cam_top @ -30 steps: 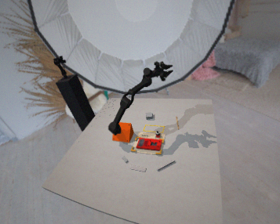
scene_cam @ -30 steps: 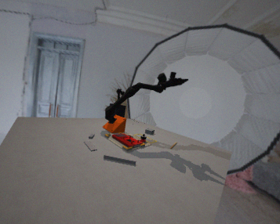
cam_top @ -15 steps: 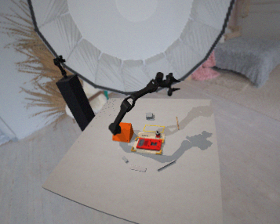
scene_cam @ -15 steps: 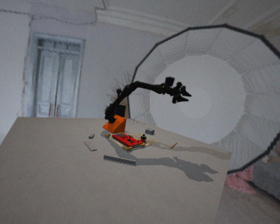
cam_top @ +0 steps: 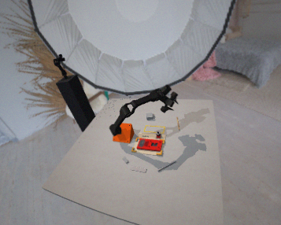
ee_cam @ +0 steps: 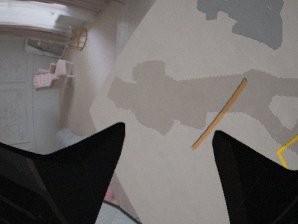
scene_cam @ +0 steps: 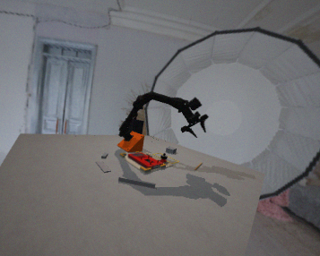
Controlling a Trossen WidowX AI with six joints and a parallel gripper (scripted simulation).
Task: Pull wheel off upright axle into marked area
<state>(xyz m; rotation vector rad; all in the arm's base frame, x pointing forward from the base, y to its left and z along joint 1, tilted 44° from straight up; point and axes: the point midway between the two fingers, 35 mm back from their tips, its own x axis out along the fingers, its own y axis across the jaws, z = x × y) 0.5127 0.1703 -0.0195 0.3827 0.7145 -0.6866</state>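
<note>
Right now the wheel is 160 mm behind my gripper tip, 140 mm to the right of it and 170 mm below it. Round my gripper tip: small grey block 270 mm behind, 120 mm to the left, 190 mm below; grey bar 70 mm behind, 440 mm to the right, 200 mm below.
</note>
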